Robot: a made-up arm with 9 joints. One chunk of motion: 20 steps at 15 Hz.
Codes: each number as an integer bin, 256 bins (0 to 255) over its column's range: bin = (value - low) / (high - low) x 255, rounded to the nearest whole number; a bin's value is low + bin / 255 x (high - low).
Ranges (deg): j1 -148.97..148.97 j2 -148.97..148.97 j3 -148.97..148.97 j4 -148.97..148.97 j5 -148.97..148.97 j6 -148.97..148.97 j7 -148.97..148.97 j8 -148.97..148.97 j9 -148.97..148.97
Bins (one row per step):
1: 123 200 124 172 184 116 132 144 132
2: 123 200 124 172 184 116 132 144 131
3: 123 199 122 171 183 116 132 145 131
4: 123 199 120 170 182 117 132 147 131
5: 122 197 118 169 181 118 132 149 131
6: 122 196 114 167 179 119 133 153 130
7: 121 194 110 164 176 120 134 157 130
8: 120 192 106 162 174 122 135 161 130
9: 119 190 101 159 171 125 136 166 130
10: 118 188 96 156 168 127 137 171 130
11: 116 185 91 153 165 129 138 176 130
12: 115 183 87 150 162 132 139 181 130
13: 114 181 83 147 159 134 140 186 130
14: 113 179 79 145 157 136 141 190 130
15: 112 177 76 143 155 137 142 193 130
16: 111 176 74 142 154 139 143 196 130
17: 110 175 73 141 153 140 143 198 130
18: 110 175 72 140 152 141 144 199 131
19: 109 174 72 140 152 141 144 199 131
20: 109 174 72 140 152 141 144 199 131
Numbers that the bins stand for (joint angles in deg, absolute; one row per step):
1: -5.26 84.71 -4.09 51.99 66.01 -13.44 5.26 19.28 5.26
2: -5.26 84.71 -4.09 51.99 66.01 -13.44 5.26 19.28 4.09
3: -5.26 83.54 -6.43 50.83 64.85 -13.44 5.26 20.45 4.09
4: -5.26 83.54 -8.76 49.66 63.68 -12.27 5.26 22.78 4.09
5: -6.43 81.20 -11.10 48.49 62.51 -11.10 5.26 25.12 4.09
6: -6.43 80.03 -15.77 46.15 60.17 -9.93 6.43 29.79 2.92
7: -7.59 77.70 -20.45 42.65 56.67 -8.76 7.59 34.47 2.92
8: -8.76 75.36 -25.12 40.31 54.33 -6.43 8.76 39.14 2.92
9: -9.93 73.02 -30.96 36.80 50.83 -2.92 9.93 44.98 2.92
10: -11.10 70.69 -36.80 33.30 47.32 -0.58 11.10 50.83 2.92
11: -13.44 67.18 -42.65 29.79 43.81 1.75 12.27 56.67 2.92
12: -14.60 64.85 -47.32 26.29 40.31 5.26 13.44 62.51 2.92
13: -15.77 62.51 -51.99 22.78 36.80 7.59 14.60 68.35 2.92
14: -16.94 60.17 -56.67 20.45 34.47 9.93 15.77 73.02 2.92
15: -18.11 57.84 -60.17 18.11 32.13 11.10 16.94 76.53 2.92
16: -19.28 56.67 -62.51 16.94 30.96 13.44 18.11 80.03 2.92
17: -20.45 55.50 -63.68 15.77 29.79 14.60 18.11 82.37 2.92
18: -20.45 55.50 -64.85 14.60 28.63 15.77 19.28 83.54 4.09
19: -21.62 54.33 -64.85 14.60 28.63 15.77 19.28 83.54 4.09
20: -21.62 54.33 -64.85 14.60 28.63 15.77 19.28 83.54 4.09

